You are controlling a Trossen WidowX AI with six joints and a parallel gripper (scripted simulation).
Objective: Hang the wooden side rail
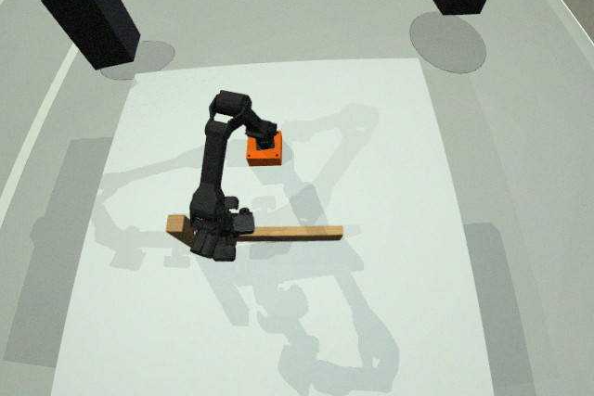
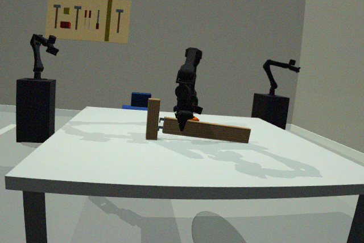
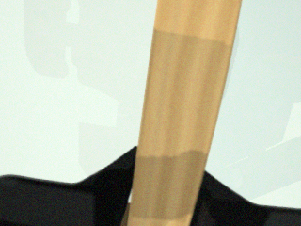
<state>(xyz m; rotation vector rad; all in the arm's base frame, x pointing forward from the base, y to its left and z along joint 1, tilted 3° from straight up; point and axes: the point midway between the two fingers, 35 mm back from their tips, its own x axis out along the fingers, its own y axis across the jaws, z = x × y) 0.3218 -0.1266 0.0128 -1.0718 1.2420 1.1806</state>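
Right now the headboard post is 130 mm to the right of my gripper tip, 40 mm above it and 10 mm behind it.
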